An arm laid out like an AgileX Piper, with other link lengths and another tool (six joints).
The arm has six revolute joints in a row. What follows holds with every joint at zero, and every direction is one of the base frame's.
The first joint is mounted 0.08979 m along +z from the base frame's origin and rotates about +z.
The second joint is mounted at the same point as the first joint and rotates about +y.
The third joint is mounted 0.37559 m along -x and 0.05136 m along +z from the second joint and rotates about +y.
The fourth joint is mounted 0.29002 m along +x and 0.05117 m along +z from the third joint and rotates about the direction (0.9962, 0, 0.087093).
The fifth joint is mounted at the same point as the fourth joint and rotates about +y.
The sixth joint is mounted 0.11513 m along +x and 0.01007 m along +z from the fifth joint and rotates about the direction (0.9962, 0, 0.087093).
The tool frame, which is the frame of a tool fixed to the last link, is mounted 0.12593 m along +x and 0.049 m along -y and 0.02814 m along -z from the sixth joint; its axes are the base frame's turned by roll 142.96, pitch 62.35 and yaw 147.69 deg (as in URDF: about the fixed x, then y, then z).
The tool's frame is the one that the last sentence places.
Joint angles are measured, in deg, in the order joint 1, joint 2, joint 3, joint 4, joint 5, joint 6. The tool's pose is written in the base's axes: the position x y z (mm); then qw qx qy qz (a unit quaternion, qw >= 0). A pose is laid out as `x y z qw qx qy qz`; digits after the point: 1 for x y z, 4 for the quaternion.
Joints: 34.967, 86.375, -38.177, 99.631, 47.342, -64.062
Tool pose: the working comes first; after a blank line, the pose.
Where each joint sits with the arm in this pose, in the base's axes (m; each line is computed from the numbers above, not from the rounded line before):
joint 1: 0.0000 0.0000 0.0898
joint 2: 0.0000 0.0000 0.0898
joint 3: 0.0225 0.0158 0.4679
joint 4: 0.2122 0.1484 0.2858
joint 5: 0.2122 0.1484 0.2858
joint 6: 0.2190 0.2554 0.2425
the tool: 0.2099 0.3474 0.1401

209.9 347.4 140.1 0.1421 0.1689 -0.8180 -0.5311
